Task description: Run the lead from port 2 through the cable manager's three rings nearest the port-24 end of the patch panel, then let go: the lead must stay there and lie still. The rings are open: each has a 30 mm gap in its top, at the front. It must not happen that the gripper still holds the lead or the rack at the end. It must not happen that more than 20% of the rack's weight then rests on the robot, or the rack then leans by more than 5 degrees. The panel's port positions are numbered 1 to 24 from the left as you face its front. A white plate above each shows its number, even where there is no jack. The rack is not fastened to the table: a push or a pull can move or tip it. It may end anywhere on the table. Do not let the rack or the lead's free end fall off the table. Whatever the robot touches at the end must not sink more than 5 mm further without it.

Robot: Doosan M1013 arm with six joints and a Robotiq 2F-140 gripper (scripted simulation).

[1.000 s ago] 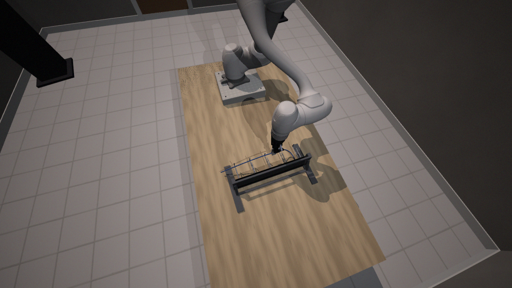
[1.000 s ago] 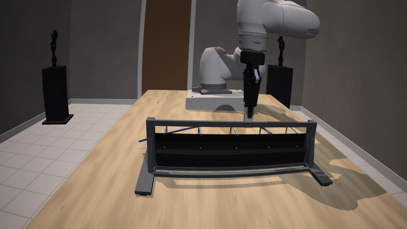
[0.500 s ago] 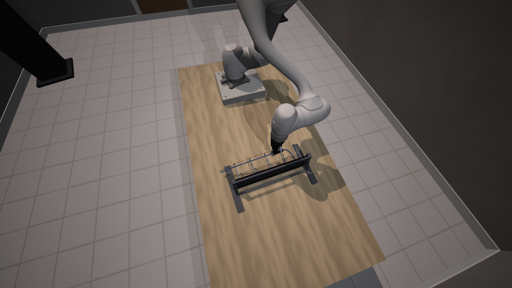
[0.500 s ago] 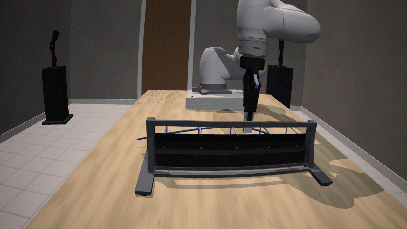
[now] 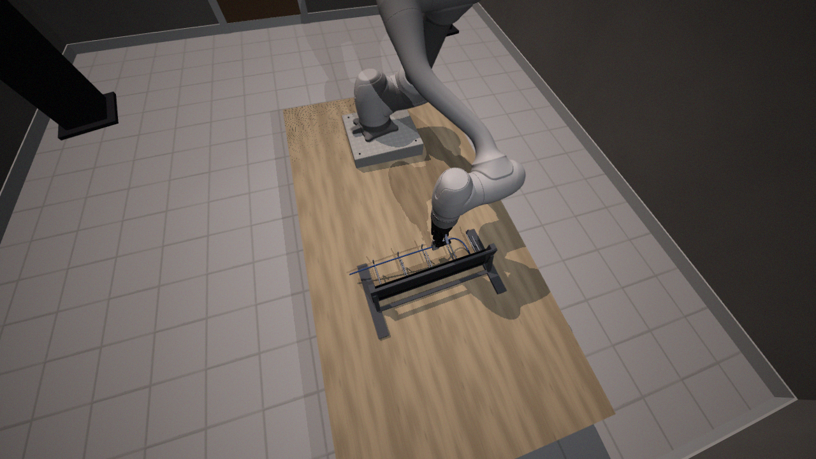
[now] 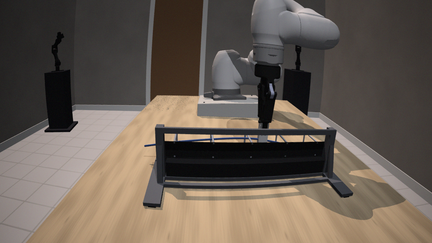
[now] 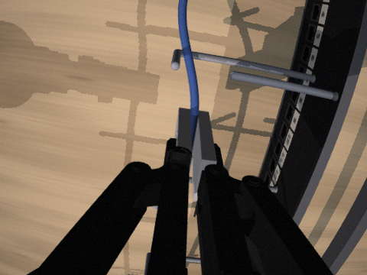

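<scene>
Right now the dark rack is 9 cm ahead of my hand, 6 cm to the right of it and 3 cm below it.
</scene>
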